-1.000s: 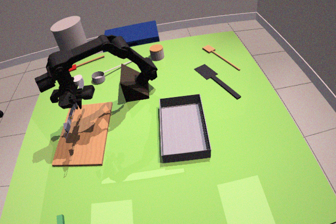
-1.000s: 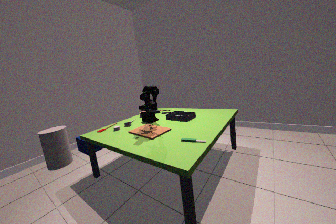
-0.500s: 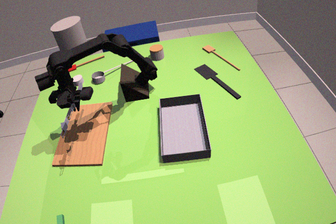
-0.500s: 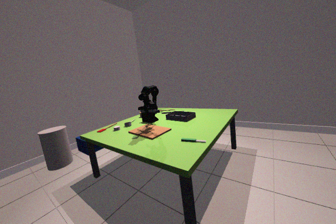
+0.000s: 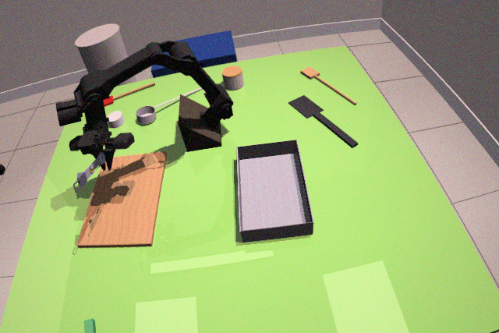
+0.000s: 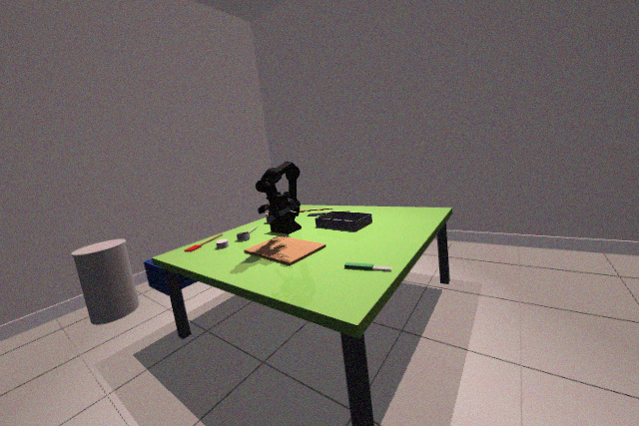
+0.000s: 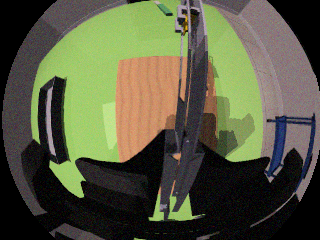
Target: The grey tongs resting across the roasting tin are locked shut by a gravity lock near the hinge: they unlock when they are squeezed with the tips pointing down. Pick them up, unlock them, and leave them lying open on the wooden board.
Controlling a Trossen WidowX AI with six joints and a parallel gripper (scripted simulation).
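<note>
My gripper tip is 10 mm past the wooden board and 140 mm above it. The rest, counted from my gripper tip: dark roasting tin (70 mm ahead, 450 mm to the left, 120 mm below); then wood-topped pot (510 mm behind, 410 mm to the left, 110 mm below); then red-handled tool (600 mm behind, 100 mm to the right, 140 mm below).
</note>
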